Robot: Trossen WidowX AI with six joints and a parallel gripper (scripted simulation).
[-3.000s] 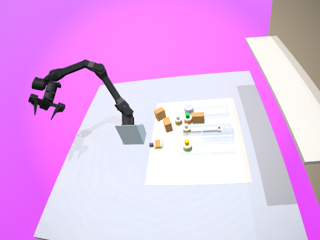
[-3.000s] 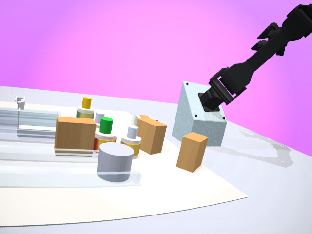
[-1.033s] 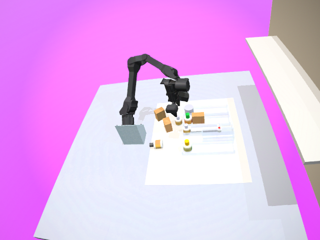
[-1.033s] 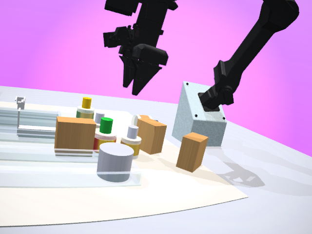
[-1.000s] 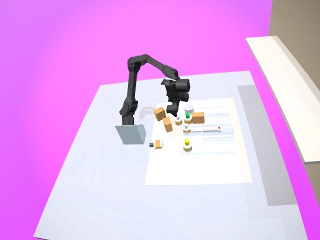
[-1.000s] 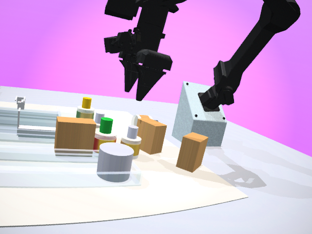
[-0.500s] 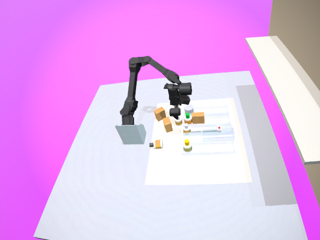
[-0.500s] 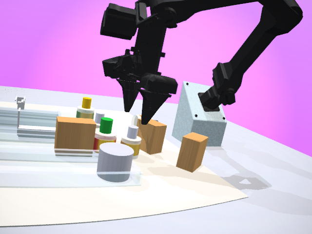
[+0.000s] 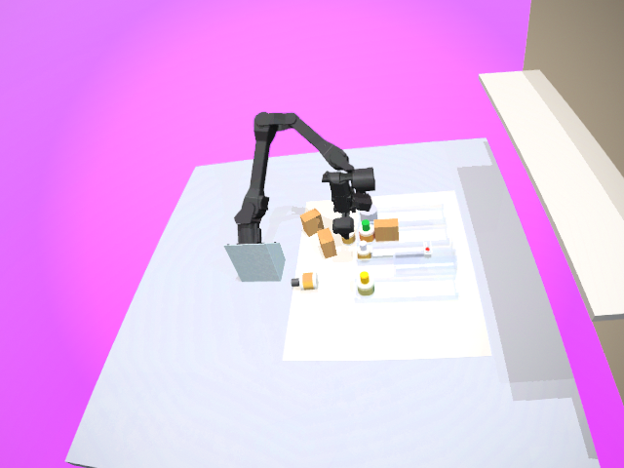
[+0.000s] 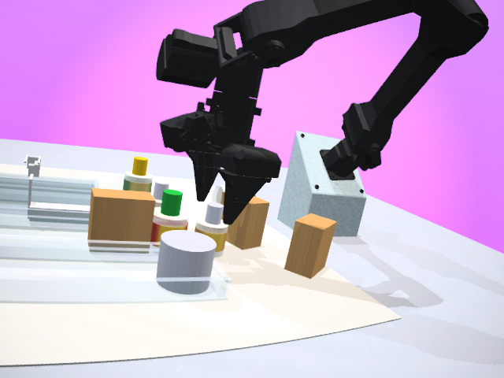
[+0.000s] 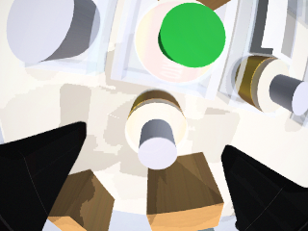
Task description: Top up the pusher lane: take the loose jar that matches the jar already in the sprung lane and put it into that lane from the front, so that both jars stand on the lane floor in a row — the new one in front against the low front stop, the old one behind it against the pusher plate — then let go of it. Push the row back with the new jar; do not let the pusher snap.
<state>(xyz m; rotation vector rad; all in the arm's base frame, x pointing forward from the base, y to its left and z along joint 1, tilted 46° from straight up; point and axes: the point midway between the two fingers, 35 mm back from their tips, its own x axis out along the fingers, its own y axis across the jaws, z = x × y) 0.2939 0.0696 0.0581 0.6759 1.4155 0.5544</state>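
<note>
My gripper tip is 12 cm short of the block, 1 cm to the left of it and 2 cm above it. From my gripper tip the other things lie so: sprung lane (20 cm ahead, 12 cm to the right, 4 cm below); then grey cylinder (7 cm ahead, 9 cm to the left, 3 cm below).
</note>
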